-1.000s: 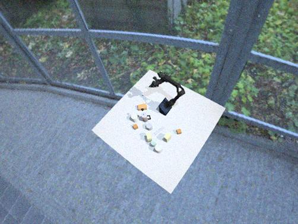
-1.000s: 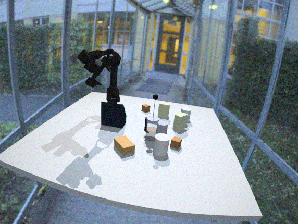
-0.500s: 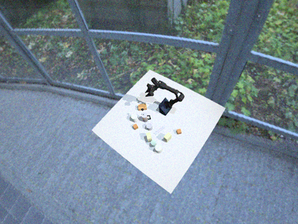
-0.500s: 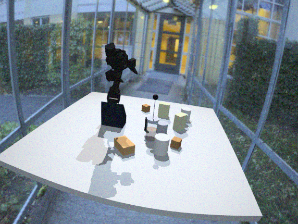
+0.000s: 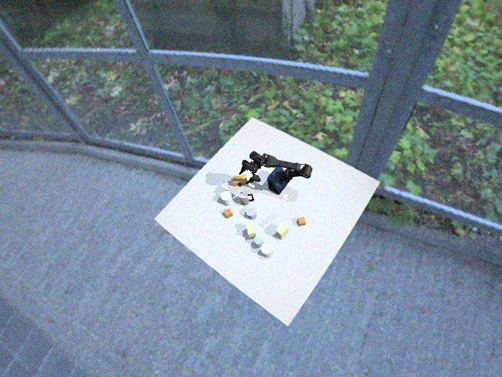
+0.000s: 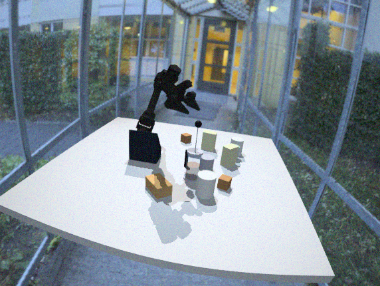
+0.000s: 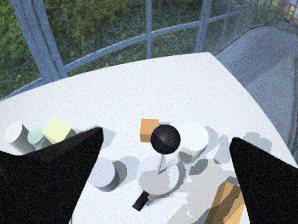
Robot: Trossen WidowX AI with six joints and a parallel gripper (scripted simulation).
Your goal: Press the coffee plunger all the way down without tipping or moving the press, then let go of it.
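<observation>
Right now my gripper tip is 1 cm short of the coffee press and 18 cm above it. From my gripper tip the other things lie so: orange block: 11 cm behind, 16 cm to the right, 29 cm below; then grey cylinder: 9 cm ahead, 10 cm to the left, 28 cm below.
</observation>
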